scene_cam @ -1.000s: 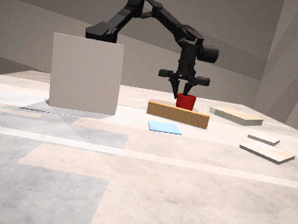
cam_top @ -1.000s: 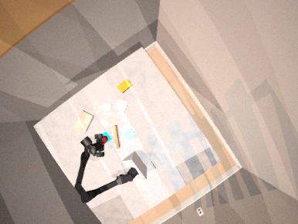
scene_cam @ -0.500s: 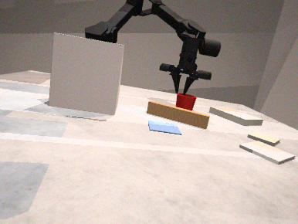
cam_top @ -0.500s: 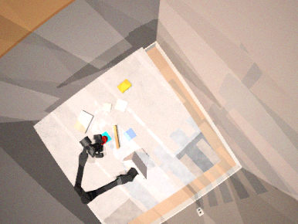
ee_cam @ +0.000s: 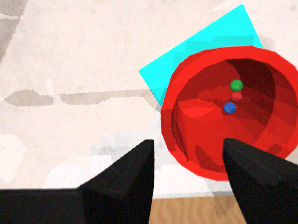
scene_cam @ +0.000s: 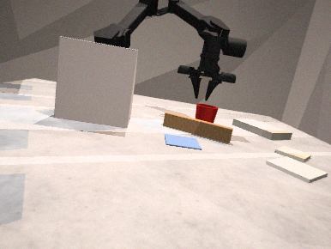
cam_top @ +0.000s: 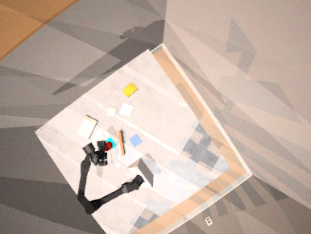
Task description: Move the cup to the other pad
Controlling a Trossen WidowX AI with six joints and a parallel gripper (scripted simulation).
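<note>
Right now my gripper tip is 3 cm short of the cup, 1 cm to the left of it and 5 cm above it. The rest, counted from my gripper tip: red marble (4 cm ahead, 2 cm to the right, 8 cm below); then green marble (4 cm ahead, 1 cm to the right, 8 cm below); then blue marble (3 cm ahead, 2 cm to the right, 8 cm below).
</note>
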